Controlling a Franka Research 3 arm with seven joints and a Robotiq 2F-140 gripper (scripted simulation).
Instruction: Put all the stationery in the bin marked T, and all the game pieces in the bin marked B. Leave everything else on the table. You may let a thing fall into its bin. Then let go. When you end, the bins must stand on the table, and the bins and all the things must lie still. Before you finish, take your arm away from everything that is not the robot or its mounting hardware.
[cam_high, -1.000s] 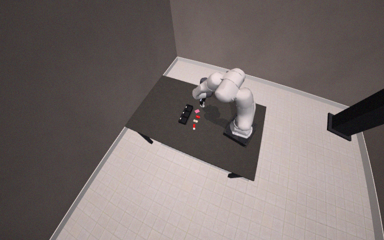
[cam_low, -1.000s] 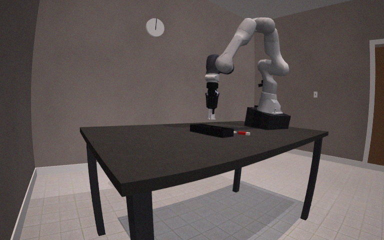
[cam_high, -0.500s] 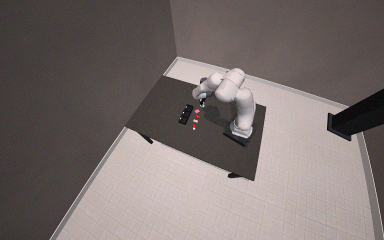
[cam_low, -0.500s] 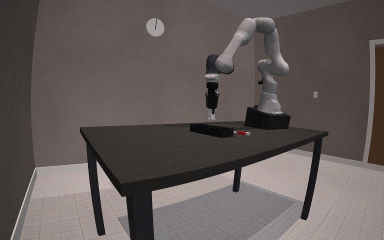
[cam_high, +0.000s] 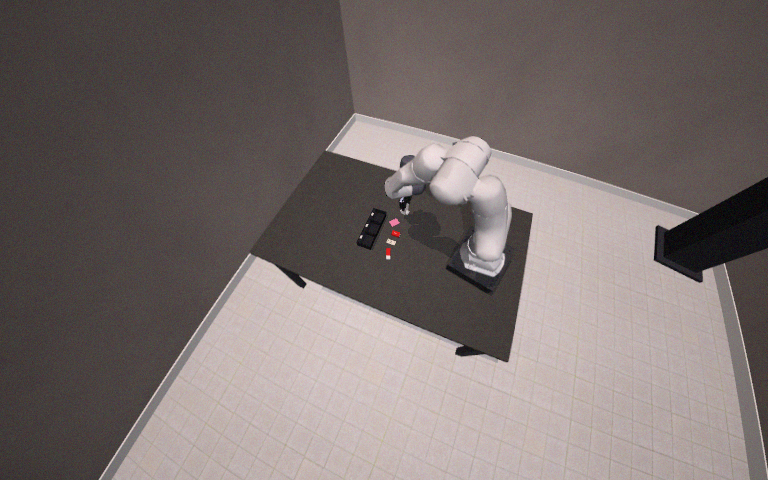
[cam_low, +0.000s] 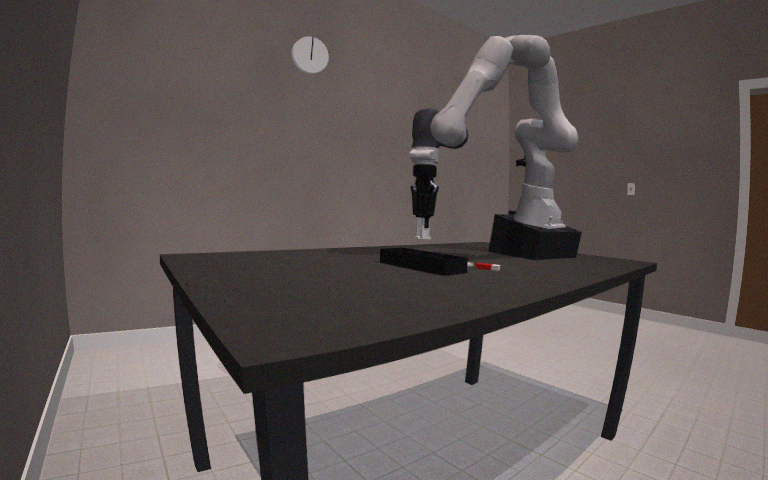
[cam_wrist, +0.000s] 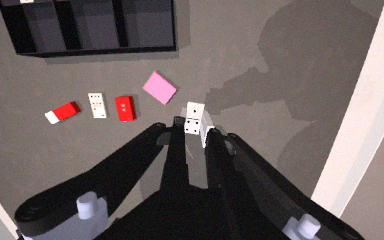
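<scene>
Now: the black bin row 18 cm to the left of my hand, 12 cm ahead of it and 8 cm below it. Round my hand: red-and-white eraser: 27 cm to the left, 9 cm below, 5 cm behind; then pink block: 9 cm below, 7 cm to the left, 3 cm ahead.
</scene>
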